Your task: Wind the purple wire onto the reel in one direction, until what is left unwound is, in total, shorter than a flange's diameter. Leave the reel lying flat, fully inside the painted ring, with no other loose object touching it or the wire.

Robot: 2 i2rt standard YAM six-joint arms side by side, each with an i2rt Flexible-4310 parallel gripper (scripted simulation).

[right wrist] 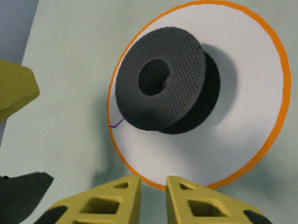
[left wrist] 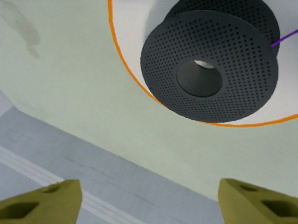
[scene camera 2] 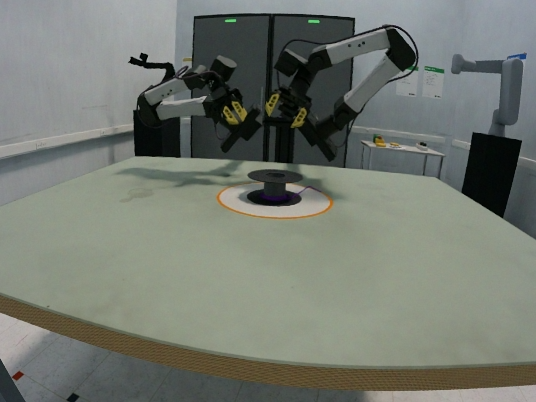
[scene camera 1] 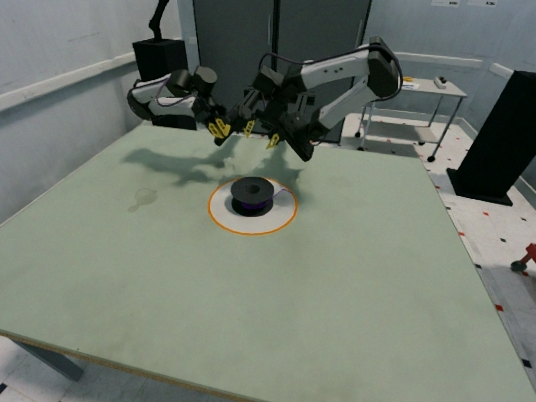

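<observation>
You can see the left gripper and the right gripper, and there's a black reel as well. The left wrist view shows the left gripper too.
</observation>
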